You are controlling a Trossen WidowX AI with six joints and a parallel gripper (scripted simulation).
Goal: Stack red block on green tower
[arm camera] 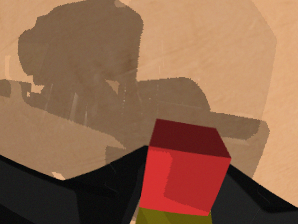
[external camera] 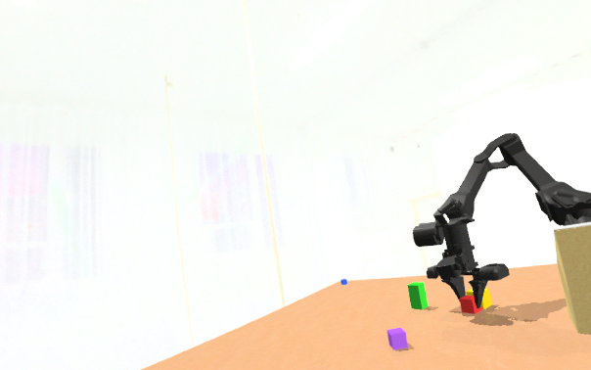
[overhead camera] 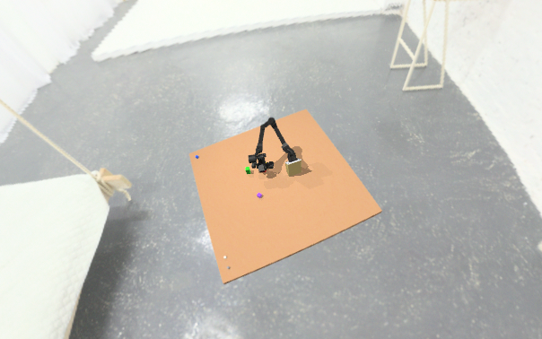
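My gripper tip is 2 cm past the yellow block, 4 cm to the left of it and 1 cm below it. Round my gripper tip: small blue block 52 cm ahead, 47 cm to the right; then purple block 14 cm ahead, 21 cm to the left, 1 cm above; then red block 1 cm above.
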